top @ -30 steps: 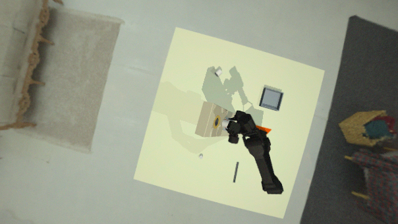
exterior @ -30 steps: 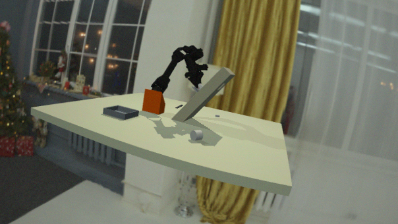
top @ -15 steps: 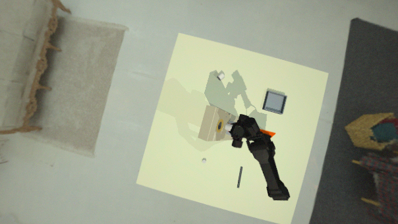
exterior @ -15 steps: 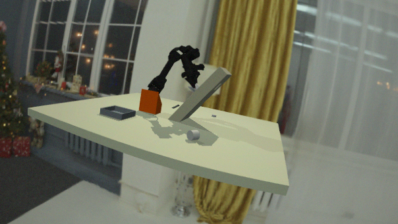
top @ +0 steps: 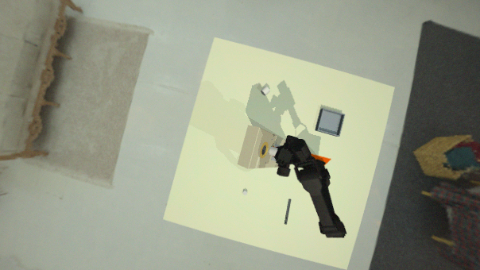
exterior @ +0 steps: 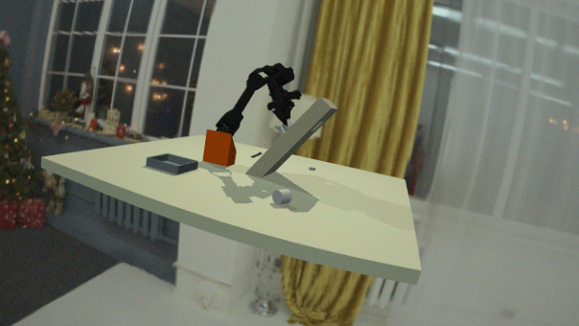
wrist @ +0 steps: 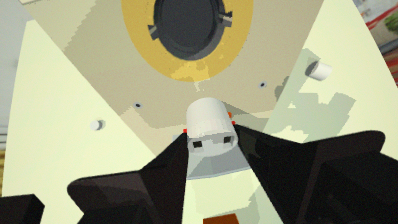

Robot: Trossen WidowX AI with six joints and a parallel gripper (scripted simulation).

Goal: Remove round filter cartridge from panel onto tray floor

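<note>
The service panel is 40 mm ahead of my gripper tip, 30 mm below it and 10 mm to the left of it. From my gripper tip the other things lie so: round filter cartridge: right at my gripper tip; then grey tray: 320 mm behind, 310 mm to the right, 200 mm below.
</note>
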